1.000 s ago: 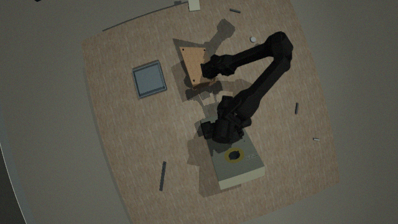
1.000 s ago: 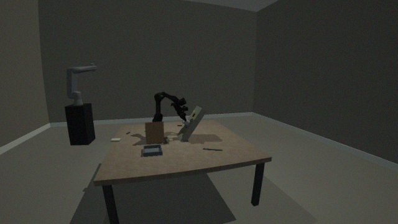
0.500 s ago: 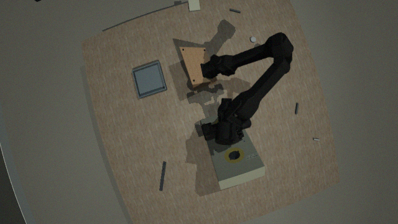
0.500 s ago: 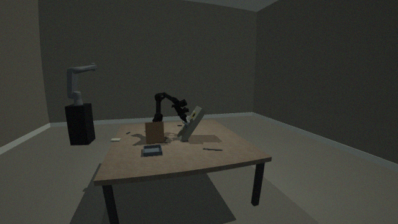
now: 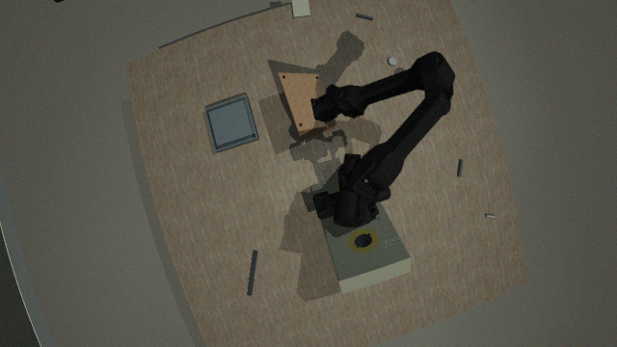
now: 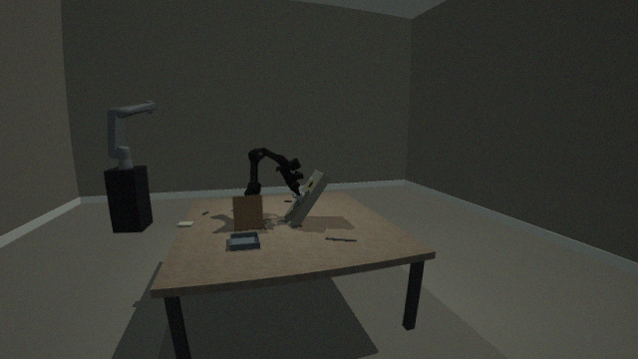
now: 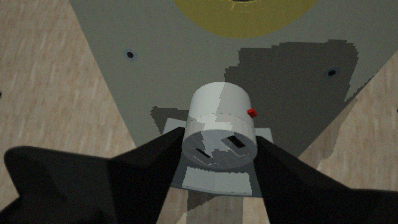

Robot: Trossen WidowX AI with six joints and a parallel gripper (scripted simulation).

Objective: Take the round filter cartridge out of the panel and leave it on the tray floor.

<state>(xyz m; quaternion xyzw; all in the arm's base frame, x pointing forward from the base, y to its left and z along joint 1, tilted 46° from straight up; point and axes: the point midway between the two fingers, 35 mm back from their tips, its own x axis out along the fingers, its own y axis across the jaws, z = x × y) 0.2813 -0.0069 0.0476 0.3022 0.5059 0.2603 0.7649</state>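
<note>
Right now my gripper tip is 50 mm short of the sloped service panel and 20 mm above it. Also, from my gripper tip: round grey filter cartridge right at my gripper tip; then grey tray 330 mm behind, 320 mm to the right, 160 mm below.
</note>
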